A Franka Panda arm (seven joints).
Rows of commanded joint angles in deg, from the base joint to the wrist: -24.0, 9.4, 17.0, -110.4, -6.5, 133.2, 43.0; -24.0, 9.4, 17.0, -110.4, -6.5, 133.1, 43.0; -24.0, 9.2, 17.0, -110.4, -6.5, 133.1, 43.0; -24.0, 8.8, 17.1, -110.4, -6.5, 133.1, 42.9; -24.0, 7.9, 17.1, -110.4, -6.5, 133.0, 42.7; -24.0, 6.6, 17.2, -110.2, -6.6, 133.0, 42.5; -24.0, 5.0, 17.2, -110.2, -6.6, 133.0, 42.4; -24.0, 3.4, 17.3, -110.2, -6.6, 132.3, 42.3; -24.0, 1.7, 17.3, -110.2, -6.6, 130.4, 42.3; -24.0, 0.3, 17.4, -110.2, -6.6, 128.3, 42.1; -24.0, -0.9, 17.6, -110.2, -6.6, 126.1, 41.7
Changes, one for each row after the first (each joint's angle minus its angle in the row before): 0.0, 0.0, 0.0, 0.0, 0.0, -0.1, 0.0; 0.0, -0.2, 0.0, 0.0, 0.0, 0.0, 0.0; 0.0, -0.4, 0.1, 0.0, 0.0, 0.0, -0.1; 0.0, -0.9, 0.0, 0.0, 0.0, -0.1, -0.2; 0.0, -1.3, 0.1, 0.2, -0.1, 0.0, -0.2; 0.0, -1.6, 0.0, 0.0, 0.0, 0.0, -0.1; 0.0, -1.6, 0.1, 0.0, 0.0, -0.7, -0.1; 0.0, -1.7, 0.0, 0.0, 0.0, -1.9, 0.0; 0.0, -1.4, 0.1, 0.0, 0.0, -2.1, -0.2; 0.0, -1.2, 0.2, 0.0, 0.0, -2.2, -0.4
